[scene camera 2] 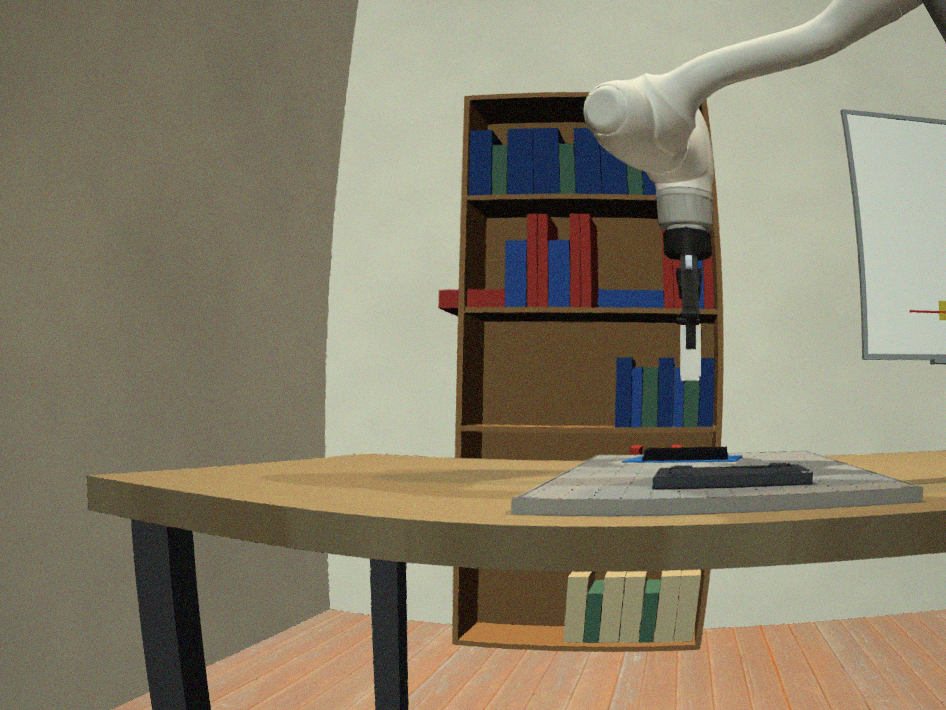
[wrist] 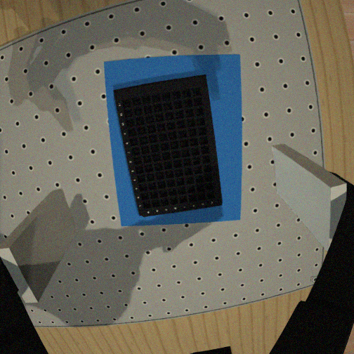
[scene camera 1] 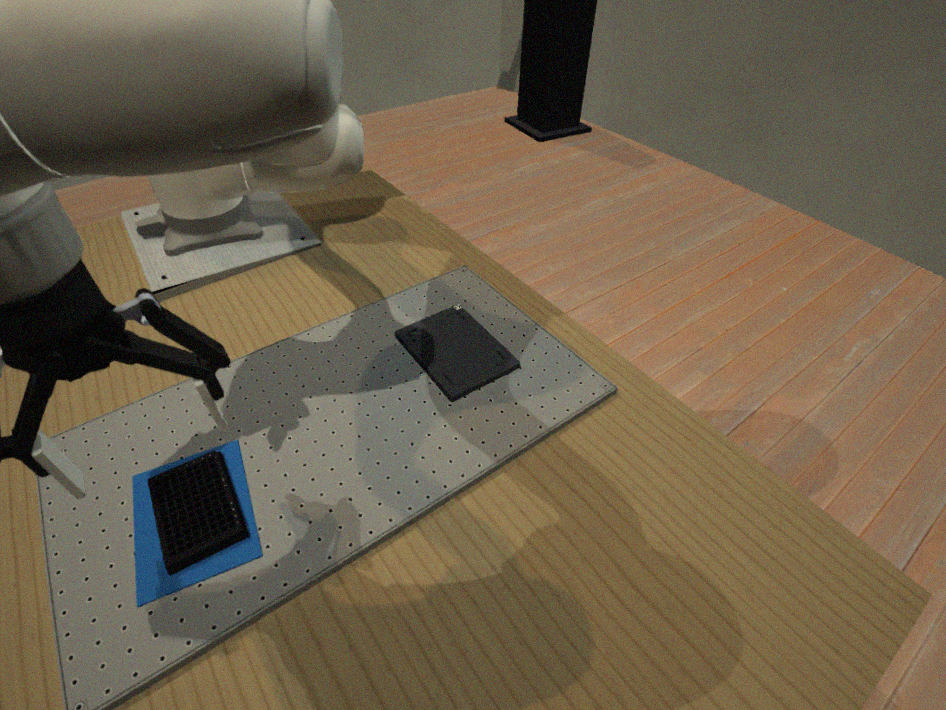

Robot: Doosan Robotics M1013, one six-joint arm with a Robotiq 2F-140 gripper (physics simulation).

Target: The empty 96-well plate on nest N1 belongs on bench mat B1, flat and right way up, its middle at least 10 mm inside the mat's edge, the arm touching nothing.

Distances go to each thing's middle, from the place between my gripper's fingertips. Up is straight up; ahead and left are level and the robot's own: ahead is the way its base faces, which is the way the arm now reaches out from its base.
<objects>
Right now the black 96-well plate [scene camera 1: 197, 514] is 110 mm below my hand. From my hand the other things lie so: blue bench mat B1 [scene camera 1: 152, 581]: 120 mm below, 10 mm to the right.
</objects>
